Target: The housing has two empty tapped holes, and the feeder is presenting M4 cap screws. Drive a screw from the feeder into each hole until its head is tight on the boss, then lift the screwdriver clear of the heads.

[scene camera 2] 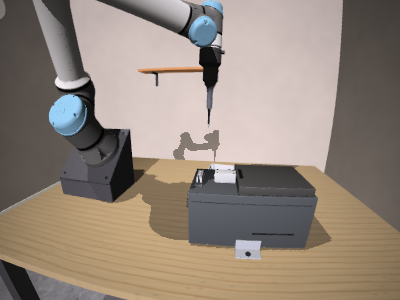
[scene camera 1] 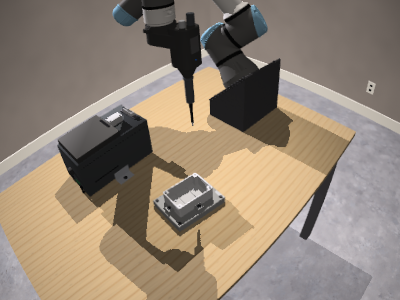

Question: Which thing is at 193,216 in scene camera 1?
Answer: A dark grey base plate.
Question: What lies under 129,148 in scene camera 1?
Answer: A feeder.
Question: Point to a feeder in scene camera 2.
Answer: At 213,223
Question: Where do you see a dark feeder lid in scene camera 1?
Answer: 92,135
